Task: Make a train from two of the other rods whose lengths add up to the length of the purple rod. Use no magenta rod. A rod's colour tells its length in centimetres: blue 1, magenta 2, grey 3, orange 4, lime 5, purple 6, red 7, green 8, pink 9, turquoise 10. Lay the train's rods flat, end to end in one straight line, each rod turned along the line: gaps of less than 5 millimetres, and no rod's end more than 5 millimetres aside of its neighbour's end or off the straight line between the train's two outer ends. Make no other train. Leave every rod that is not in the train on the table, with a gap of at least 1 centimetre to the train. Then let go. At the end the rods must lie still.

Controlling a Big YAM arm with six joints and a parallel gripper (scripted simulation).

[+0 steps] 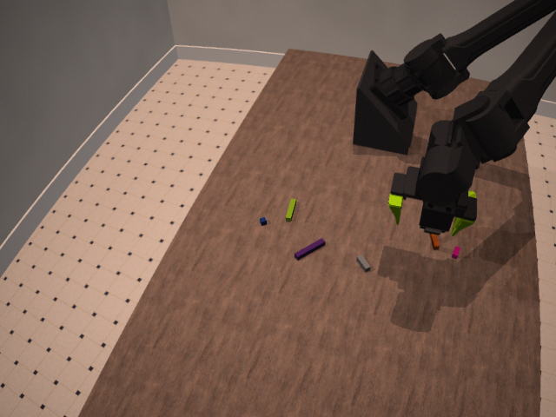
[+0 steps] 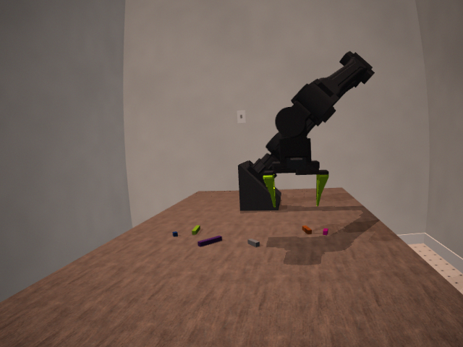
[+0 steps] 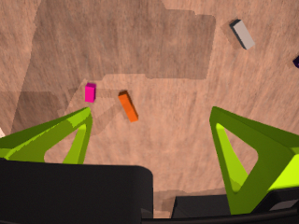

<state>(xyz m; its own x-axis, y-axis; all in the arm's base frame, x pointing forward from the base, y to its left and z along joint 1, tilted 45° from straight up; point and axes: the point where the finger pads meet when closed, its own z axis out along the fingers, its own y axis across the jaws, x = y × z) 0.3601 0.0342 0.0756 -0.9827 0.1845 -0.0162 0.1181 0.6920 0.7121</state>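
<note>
My gripper is now 3 cm past the blue rod, 29 cm to the left of it and 8 cm above it. The rest, counted from my hand: grey rod 4 cm ahead, 10 cm to the right, 8 cm below; magenta rod 1 cm behind, 7 cm to the left, 8 cm below; orange rod 3 cm behind, 3 cm to the left, 8 cm below.
</note>
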